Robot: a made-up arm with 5 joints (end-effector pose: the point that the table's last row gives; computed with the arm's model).
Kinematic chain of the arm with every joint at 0, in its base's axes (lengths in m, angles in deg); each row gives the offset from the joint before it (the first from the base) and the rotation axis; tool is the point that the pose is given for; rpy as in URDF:
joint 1: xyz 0 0 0.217 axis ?
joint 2: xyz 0 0 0 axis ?
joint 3: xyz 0.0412 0 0.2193 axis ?
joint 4: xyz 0.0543 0 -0.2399 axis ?
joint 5: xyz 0.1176 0 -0.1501 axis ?
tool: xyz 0 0 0 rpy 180 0 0
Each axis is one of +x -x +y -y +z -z.
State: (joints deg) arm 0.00 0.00 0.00 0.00 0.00
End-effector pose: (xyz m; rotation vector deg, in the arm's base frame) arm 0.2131 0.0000 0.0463 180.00 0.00 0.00
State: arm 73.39 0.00 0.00 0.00 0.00
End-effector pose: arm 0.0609 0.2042 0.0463 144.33 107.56 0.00
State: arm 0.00 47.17 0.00 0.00 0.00
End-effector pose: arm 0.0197 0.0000 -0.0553 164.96 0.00 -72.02
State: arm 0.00 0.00 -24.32 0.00 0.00
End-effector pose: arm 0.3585 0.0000 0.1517 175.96 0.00 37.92
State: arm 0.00 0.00 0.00 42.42 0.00
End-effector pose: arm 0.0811 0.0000 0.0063 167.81 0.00 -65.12
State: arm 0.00 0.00 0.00 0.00 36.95
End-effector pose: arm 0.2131 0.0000 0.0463 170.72 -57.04 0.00
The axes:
joint 1: +z
joint 2: +y
joint 3: +y
joint 4: +y
joint 5: -z

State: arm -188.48 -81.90 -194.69 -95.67 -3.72
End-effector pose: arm 0.2934 -0.0437 0.0855 -6.97 -167.65 -1.92
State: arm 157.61 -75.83 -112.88 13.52 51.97
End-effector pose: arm 0.3672 -0.1513 0.6990 -2.94 -3.88 29.56
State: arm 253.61 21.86 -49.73 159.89 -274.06
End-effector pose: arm -0.0253 -0.0862 0.2316 7.14 66.09 147.00
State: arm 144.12 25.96 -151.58 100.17 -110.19
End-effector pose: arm -0.3785 0.2738 0.4950 101.91 -134.49 -36.45
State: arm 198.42 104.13 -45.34 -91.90 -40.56
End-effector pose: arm -0.1955 -0.0651 -0.1087 72.50 -128.20 -8.41
